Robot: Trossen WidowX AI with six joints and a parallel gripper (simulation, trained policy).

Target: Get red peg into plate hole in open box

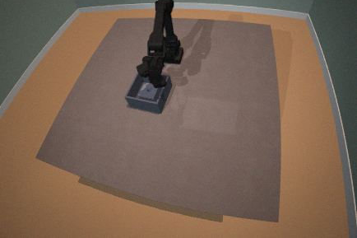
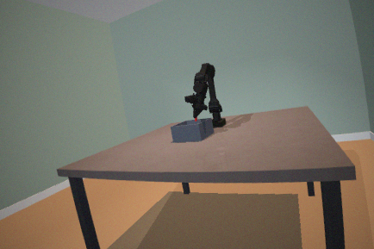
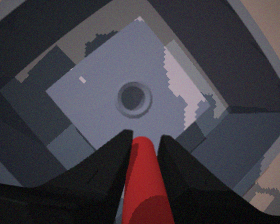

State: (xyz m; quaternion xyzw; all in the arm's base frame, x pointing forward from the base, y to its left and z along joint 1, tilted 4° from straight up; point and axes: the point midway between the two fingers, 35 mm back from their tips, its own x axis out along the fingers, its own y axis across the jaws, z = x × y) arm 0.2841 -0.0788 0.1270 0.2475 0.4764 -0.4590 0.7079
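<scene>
The red peg is 10 mm to the left of my gripper tip and 20 mm above it. The rest, counted from my gripper tip: pale plate 10 mm ahead, 20 mm to the right, 70 mm below; then box 10 mm ahead, 20 mm to the right, 90 mm below.
</scene>
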